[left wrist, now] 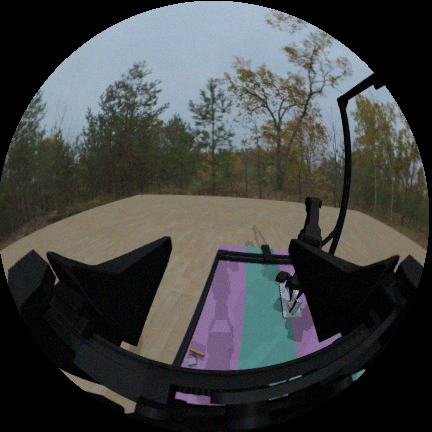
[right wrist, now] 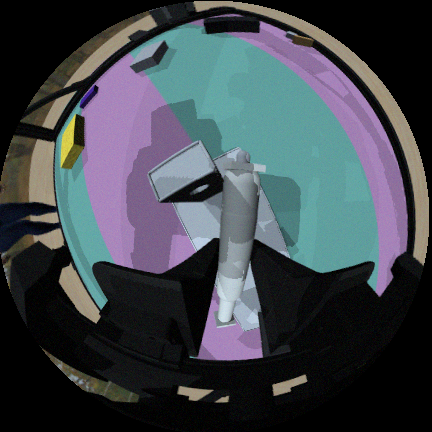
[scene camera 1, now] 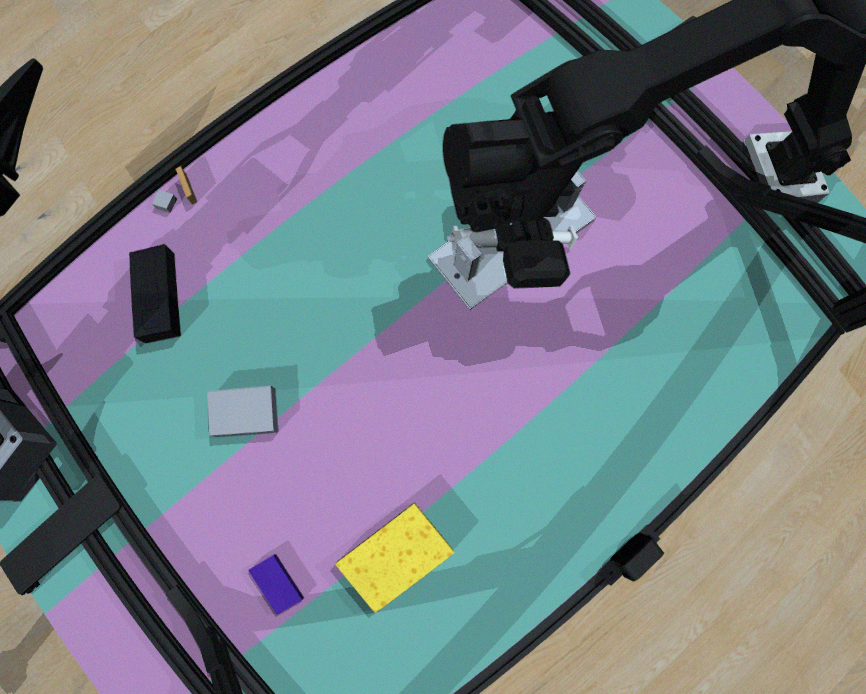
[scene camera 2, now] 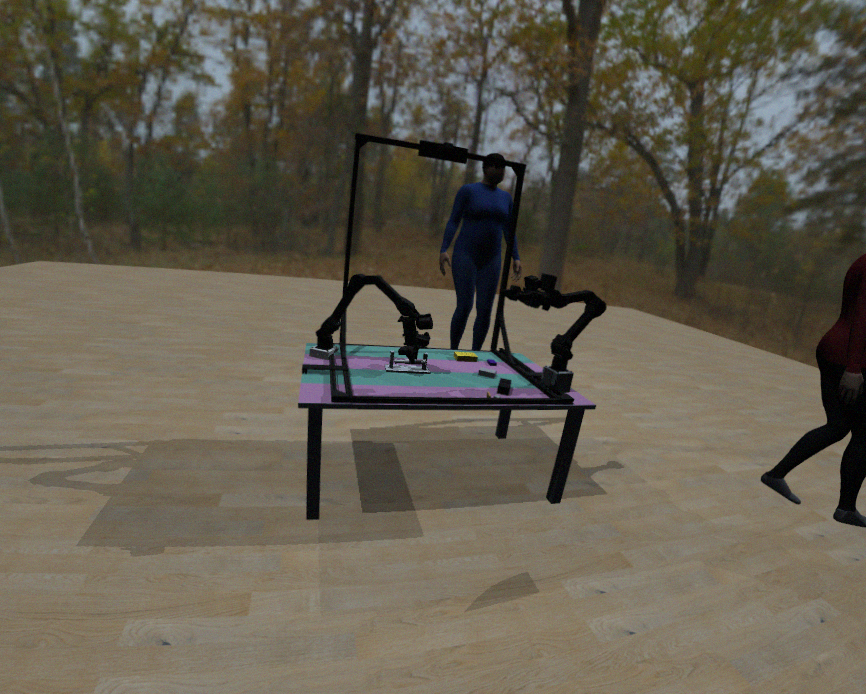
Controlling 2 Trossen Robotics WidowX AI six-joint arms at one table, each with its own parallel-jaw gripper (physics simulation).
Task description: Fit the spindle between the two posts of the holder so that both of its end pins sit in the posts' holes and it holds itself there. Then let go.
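Observation:
The pale grey spindle lies across my right gripper, which is shut on its body just above the holder. The holder's light base plate carries two posts. The left post stands beside the spindle's left end; its hole shows in the right wrist view. The spindle is skewed to the line of the posts, and that end pin is outside the hole. The other post is partly hidden by the arm. My left gripper is open and empty, high away from the holder.
A black block, a grey block, a purple block and a yellow sponge lie on the table. A small grey cube and an orange stick lie near the black frame rail.

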